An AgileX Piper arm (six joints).
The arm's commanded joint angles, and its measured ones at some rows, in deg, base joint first. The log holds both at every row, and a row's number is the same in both.
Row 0, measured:
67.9, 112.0, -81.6, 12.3, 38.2, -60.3
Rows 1 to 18, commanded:
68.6, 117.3, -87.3, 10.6, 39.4, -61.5
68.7, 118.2, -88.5, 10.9, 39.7, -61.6
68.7, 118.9, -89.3, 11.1, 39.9, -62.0
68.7, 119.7, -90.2, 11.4, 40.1, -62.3
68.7, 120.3, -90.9, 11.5, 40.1, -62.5
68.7, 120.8, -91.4, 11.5, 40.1, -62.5
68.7, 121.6, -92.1, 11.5, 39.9, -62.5
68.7, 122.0, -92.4, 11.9, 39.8, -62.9
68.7, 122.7, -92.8, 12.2, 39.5, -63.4
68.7, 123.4, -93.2, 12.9, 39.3, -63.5
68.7, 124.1, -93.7, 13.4, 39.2, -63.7
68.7, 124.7, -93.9, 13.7, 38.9, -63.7
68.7, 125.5, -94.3, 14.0, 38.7, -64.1
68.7, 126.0, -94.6, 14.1, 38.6, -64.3
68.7, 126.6, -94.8, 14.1, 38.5, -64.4
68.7, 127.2, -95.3, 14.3, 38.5, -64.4
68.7, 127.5, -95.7, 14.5, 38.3, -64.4
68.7, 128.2, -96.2, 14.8, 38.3, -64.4
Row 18, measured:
68.7, 126.5, -94.5, 13.6, 39.0, -63.6
